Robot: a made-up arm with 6 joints.
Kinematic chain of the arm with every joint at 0, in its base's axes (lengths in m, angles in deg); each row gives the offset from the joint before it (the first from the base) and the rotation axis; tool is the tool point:
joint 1: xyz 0 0 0.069 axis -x
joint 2: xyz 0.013 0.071 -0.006 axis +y
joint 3: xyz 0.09 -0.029 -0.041 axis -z
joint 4: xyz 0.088 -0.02 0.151 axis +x
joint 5: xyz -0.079 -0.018 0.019 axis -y
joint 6: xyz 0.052 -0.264 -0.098 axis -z
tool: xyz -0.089 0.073 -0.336
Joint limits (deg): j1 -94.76..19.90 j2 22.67..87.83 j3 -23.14..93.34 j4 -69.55..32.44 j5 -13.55..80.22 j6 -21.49..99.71
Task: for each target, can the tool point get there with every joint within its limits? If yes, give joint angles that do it. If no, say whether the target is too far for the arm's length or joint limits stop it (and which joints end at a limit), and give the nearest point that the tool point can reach.
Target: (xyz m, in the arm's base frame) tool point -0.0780 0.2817 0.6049
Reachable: no: joint limits stop it (at a limit: joint 3, joint 4, joint 5, joint 6) | nearest point -0.0574 0.2171 0.4820 | short by 0.140 m
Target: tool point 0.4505 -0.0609 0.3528
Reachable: no: joint limits stop it (at a limit: joint 2, joint 3, joint 4, joint 5) | nearest point 0.6169 -0.0471 0.2883 | short by 0.179 m
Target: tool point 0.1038 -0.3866 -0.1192
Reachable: yes | joints -55.27 73.77 70.15 -59.59 47.95 -8.98
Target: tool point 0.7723 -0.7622 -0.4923
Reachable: no: too far | nearest point 0.4122 -0.3551 -0.2457 | short by 0.597 m
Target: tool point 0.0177 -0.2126 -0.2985
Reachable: yes | joints -29.20 36.78 45.82 -8.50 27.73 88.72
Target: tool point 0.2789 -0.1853 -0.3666
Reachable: yes | joints -9.96 67.54 -4.30 -51.98 51.39 24.88
